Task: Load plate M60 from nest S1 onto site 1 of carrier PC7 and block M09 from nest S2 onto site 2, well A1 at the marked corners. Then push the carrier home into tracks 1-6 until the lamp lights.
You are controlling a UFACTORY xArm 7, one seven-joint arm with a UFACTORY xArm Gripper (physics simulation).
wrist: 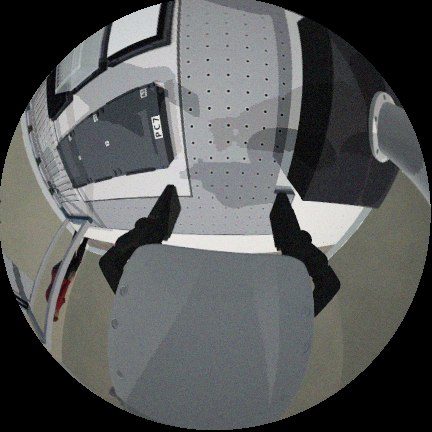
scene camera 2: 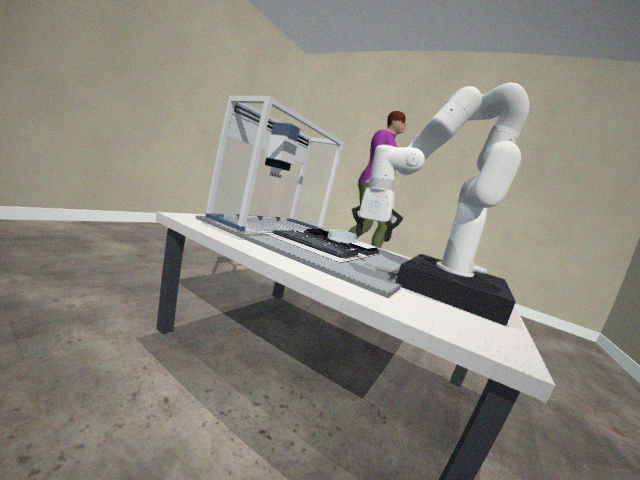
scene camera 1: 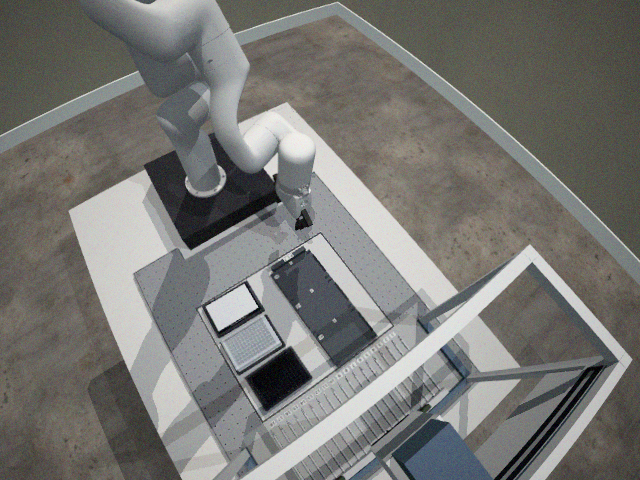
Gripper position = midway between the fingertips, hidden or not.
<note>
The gripper [scene camera 2: 372,238] is open, with nothing in its grasp. Also in view: a dark carrier [scene camera 1: 341,330]. Also in view: a clear well plate [scene camera 1: 247,345] and a glass-framed enclosure [wrist: 38,217].
The dark carrier is seen too in the wrist view [wrist: 129,134] and in scene camera 2 [scene camera 2: 340,251]. The gripper also shows in the wrist view [wrist: 225,199] and in scene camera 1 [scene camera 1: 290,213].
</note>
